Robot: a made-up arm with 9 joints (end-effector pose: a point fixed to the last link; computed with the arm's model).
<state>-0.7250 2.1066 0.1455 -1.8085 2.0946 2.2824 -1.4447 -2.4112 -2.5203</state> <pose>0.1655 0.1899 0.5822 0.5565 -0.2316 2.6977</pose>
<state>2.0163 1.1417 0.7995 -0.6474 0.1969 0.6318 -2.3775 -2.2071 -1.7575</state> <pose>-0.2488 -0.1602 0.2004 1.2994 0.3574 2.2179</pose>
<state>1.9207 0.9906 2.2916 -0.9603 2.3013 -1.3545 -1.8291 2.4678 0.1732</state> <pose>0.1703 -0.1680 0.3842 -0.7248 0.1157 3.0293</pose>
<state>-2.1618 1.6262 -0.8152 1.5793 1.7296 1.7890 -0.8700 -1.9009 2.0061</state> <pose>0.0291 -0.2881 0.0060 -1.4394 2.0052 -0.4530</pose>
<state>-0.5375 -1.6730 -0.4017 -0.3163 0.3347 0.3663 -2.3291 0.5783 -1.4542</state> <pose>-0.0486 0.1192 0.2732 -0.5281 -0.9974 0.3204</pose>
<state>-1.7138 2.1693 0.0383 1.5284 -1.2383 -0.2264 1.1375 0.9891 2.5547</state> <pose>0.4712 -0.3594 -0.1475 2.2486 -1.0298 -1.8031</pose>
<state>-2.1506 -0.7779 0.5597 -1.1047 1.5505 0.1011 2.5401 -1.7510 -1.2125</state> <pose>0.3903 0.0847 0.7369 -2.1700 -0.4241 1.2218</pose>
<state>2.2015 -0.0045 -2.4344 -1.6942 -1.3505 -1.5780 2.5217 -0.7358 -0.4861</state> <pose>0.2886 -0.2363 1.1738 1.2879 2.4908 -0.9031</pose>
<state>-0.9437 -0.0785 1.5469 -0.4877 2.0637 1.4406 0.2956 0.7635 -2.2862</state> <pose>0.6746 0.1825 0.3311 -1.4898 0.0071 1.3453</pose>
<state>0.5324 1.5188 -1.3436 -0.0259 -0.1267 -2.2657 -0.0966 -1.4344 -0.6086</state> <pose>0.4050 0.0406 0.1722 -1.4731 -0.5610 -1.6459</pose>
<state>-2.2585 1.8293 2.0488 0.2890 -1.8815 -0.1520 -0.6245 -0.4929 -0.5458</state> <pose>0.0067 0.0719 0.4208 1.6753 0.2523 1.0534</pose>
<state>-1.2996 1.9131 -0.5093 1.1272 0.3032 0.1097 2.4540 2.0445 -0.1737</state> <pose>0.2909 0.1734 0.0305 -0.9602 1.2579 -2.0098</pose>
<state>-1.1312 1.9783 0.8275 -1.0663 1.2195 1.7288 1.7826 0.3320 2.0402</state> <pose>0.3603 0.4375 0.4756 1.1778 1.8582 -1.0895</pose>
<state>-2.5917 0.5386 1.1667 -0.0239 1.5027 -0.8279 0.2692 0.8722 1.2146</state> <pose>-0.2531 -0.2659 0.1136 -1.1177 1.1804 -1.0918</pose>
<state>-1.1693 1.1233 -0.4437 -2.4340 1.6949 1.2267 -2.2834 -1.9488 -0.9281</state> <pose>0.0574 -0.0262 0.4309 1.2334 1.8813 1.7463</pose>
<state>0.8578 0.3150 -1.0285 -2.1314 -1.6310 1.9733 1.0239 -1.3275 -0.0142</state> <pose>-0.6703 0.1761 0.2543 -2.0362 0.3936 -0.8004</pose>
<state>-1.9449 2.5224 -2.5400 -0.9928 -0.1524 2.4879 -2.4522 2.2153 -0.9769</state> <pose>-0.2491 -0.1624 0.4543 0.7349 -1.8687 1.0287</pose>
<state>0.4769 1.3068 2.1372 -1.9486 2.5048 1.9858 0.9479 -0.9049 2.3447</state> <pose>-0.2334 -0.0871 0.9363 -1.3043 -2.3255 -1.1469</pose>
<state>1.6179 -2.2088 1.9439 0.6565 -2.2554 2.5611 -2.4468 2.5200 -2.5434</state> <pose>-0.0701 0.0293 0.4582 1.3246 -1.0215 0.1002</pose>
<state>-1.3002 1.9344 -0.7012 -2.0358 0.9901 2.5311 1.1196 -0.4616 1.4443</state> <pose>0.4965 -0.3086 0.8136 2.7587 -0.0445 -0.5866</pose>
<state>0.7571 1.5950 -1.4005 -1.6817 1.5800 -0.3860 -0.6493 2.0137 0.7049</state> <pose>0.4821 0.1206 0.4985 0.5239 -1.7557 -0.2438</pose>
